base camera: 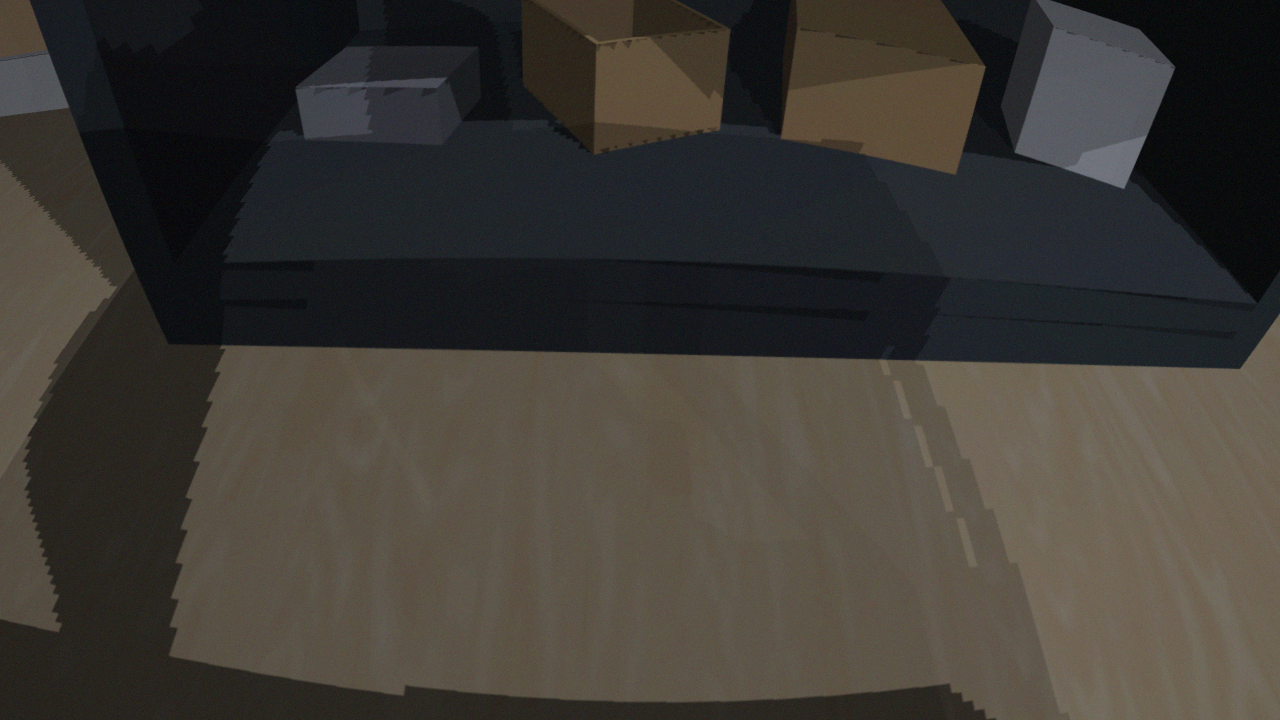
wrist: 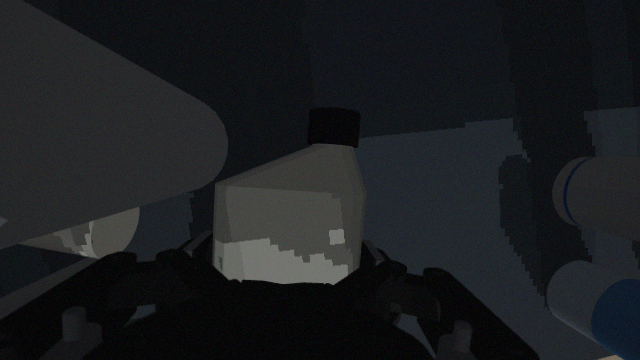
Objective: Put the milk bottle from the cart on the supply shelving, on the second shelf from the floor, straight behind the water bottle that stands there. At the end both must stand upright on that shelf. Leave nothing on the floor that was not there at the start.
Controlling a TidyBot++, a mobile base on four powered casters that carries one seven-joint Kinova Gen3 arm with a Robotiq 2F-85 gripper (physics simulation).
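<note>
The milk bottle, pale with a black cap, stands between the fingers in the middle of the wrist view. My gripper is shut on it from both sides, and its lower part is hidden by the gripper. The bottle looks nearly upright in this view. A dark surface lies behind it, and I cannot tell whether the base touches anything. I cannot pick out the water bottle with certainty. In the base view a dark blue unit shows its lowest level; its upper levels and the gripper do not show there.
In the wrist view a large grey rounded object is close at the left, with a pale round object below it. A pale cylinder with a blue ring and a blue-ended cylinder lie at the right. Brown boxes stand on the unit's lowest level.
</note>
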